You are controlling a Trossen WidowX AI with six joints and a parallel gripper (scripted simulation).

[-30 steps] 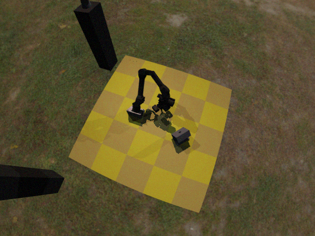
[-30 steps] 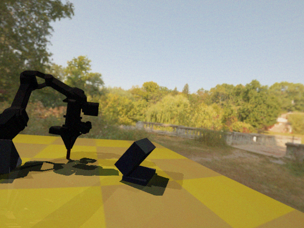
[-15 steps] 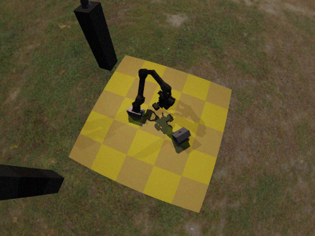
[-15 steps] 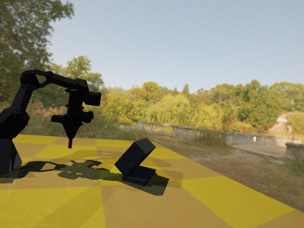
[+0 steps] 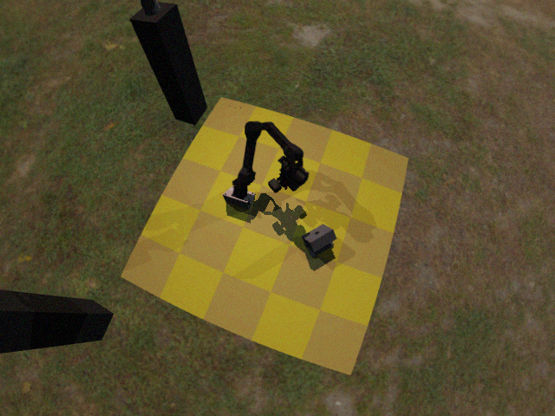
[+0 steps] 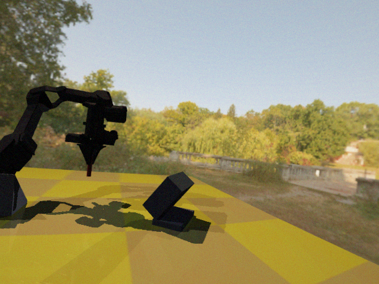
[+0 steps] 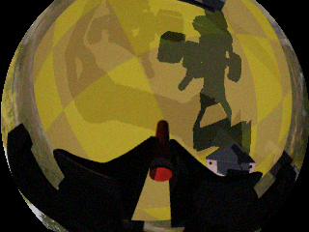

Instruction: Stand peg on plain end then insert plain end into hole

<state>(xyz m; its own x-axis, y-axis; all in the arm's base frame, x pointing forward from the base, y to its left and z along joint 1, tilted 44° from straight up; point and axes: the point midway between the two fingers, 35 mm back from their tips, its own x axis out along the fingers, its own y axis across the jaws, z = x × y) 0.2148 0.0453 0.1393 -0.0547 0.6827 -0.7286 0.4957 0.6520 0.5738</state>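
Right now the dark sloped panel is 25 cm ahead of my gripper tip, 18 cm to the right of it and 4 cm below it. The rest, counted from my gripper tip: flat dark foot 27 cm ahead, 20 cm to the right, 11 cm below; red peg 2 cm above.
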